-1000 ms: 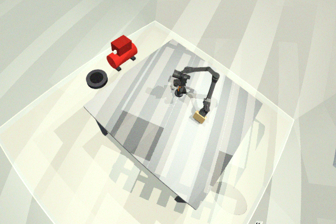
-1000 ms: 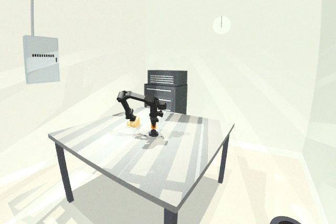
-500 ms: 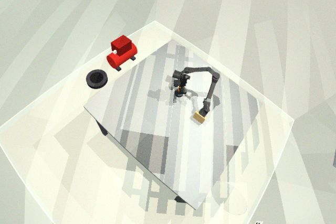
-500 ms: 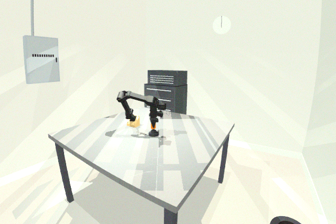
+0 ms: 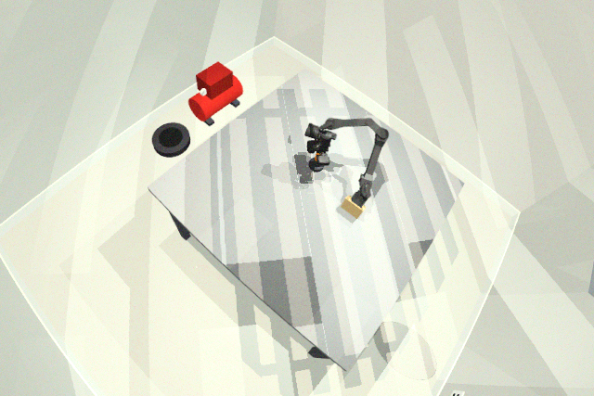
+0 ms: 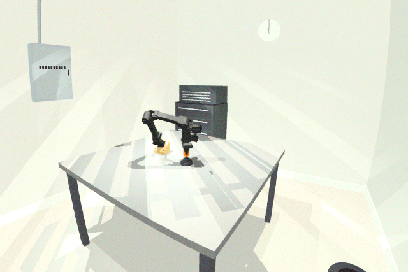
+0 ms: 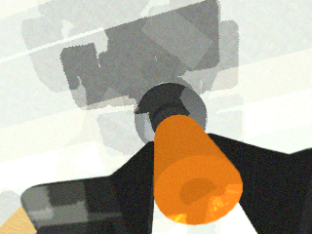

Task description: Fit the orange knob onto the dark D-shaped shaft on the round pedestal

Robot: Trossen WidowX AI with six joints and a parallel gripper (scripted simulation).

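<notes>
The orange knob is 20 mm above my gripper tip. Round my gripper tip: pedestal (40 mm below).
</notes>
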